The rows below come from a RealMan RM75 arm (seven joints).
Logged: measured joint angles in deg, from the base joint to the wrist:
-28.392, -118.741, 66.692, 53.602, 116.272, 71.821, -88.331
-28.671, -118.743, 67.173, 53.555, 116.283, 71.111, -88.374
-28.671, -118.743, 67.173, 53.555, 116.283, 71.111, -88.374
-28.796, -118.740, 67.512, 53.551, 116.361, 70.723, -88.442
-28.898, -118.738, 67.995, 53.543, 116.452, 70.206, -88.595
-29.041, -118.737, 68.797, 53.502, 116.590, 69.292, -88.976
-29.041, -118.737, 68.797, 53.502, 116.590, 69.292, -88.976
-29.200, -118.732, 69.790, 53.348, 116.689, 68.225, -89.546
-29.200, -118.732, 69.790, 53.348, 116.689, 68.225, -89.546
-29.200, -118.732, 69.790, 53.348, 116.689, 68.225, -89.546
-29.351, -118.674, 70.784, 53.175, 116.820, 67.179, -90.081
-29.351, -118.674, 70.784, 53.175, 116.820, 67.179, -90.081
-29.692, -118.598, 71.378, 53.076, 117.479, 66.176, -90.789
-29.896, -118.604, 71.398, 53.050, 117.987, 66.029, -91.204
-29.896, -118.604, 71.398, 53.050, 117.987, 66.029, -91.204
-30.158, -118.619, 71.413, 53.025, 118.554, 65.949, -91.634
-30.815, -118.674, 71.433, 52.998, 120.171, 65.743, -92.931
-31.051, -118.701, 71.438, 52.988, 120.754, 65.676, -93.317
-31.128, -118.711, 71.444, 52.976, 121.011, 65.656, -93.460
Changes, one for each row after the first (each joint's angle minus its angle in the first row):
-0.279, -0.002, 0.481, -0.047, 0.011, -0.710, -0.043
-0.279, -0.002, 0.481, -0.047, 0.011, -0.710, -0.043
-0.404, 0.001, 0.820, -0.051, 0.089, -1.098, -0.111
-0.506, 0.003, 1.303, -0.059, 0.180, -1.615, -0.264
-0.649, 0.004, 2.105, -0.100, 0.318, -2.529, -0.645
-0.649, 0.004, 2.105, -0.100, 0.318, -2.529, -0.645
-0.808, 0.009, 3.098, -0.254, 0.417, -3.596, -1.215
-0.808, 0.009, 3.098, -0.254, 0.417, -3.596, -1.215
-0.808, 0.009, 3.098, -0.254, 0.417, -3.596, -1.215
-0.959, 0.067, 4.092, -0.427, 0.548, -4.642, -1.750
-0.959, 0.067, 4.092, -0.427, 0.548, -4.642, -1.750
-1.300, 0.143, 4.686, -0.526, 1.207, -5.645, -2.458
-1.504, 0.137, 4.706, -0.552, 1.715, -5.792, -2.873
-1.504, 0.137, 4.706, -0.552, 1.715, -5.792, -2.873
-1.766, 0.122, 4.721, -0.577, 2.282, -5.872, -3.303
-2.423, 0.067, 4.741, -0.604, 3.899, -6.078, -4.600
-2.659, 0.040, 4.746, -0.614, 4.482, -6.145, -4.986
-2.736, 0.030, 4.752, -0.626, 4.739, -6.165, -5.129

